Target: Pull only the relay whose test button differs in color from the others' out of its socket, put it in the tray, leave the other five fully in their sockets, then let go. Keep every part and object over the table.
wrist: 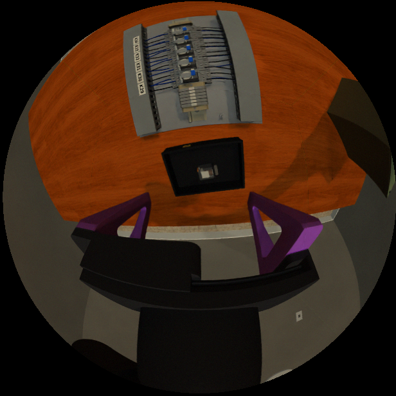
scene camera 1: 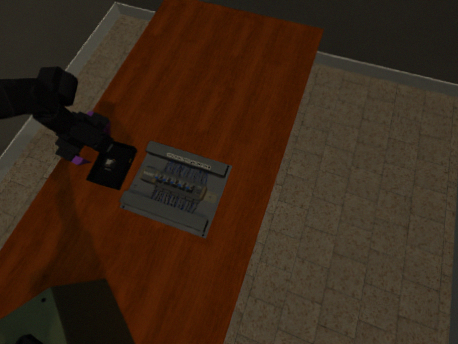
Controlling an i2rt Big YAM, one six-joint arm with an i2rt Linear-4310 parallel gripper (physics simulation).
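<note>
A relay with a clear housing [scene camera 1: 110, 162] [wrist: 205, 173] lies on the floor of the black tray [scene camera 1: 101, 181] [wrist: 242, 165], apart from the walls; its button color is hard to make out. In the wrist view, several relays with blue buttons, one of them the nearest relay [wrist: 188, 76], sit in a row of sockets on the grey panel [scene camera 1: 214, 197] [wrist: 167, 115]. They look seated, though small. My gripper [scene camera 1: 100, 145] [wrist: 198, 197] is wide open and empty, its purple fingertips apart, above and on the near side of the tray in the wrist view.
Grey wire ducts [scene camera 1: 167, 212] [wrist: 239, 65] flank the sockets, with blue and dark wires between. A terminal block [wrist: 193, 97] stands at the row's tray-side end. The tray lies close beside the panel on the wooden table [scene camera 1: 225, 80] [wrist: 90, 145]. A green box-like object [scene camera 1: 30, 312] stands at the lower left.
</note>
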